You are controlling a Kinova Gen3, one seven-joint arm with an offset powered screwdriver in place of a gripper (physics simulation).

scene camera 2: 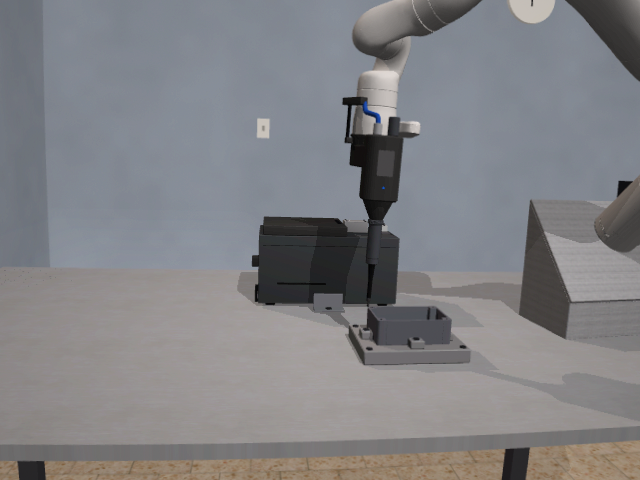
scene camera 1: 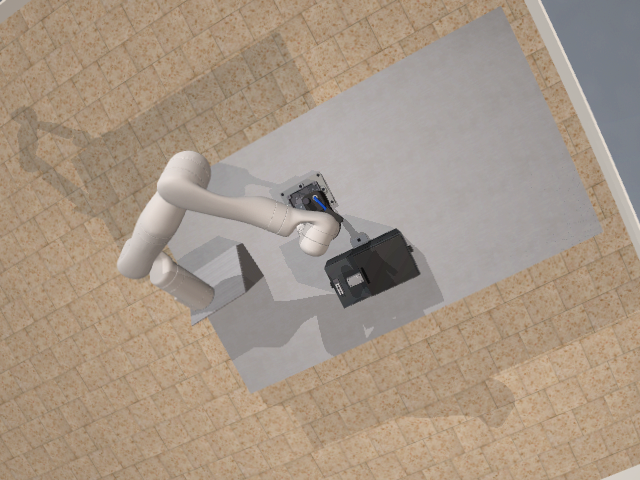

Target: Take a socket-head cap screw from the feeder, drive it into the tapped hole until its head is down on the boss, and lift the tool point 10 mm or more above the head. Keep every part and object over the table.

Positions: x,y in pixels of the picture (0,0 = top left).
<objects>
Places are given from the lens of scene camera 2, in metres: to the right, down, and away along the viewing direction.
black screw feeder (scene camera 2: 344,269): 0.05, 0.06, 1.10
</objects>
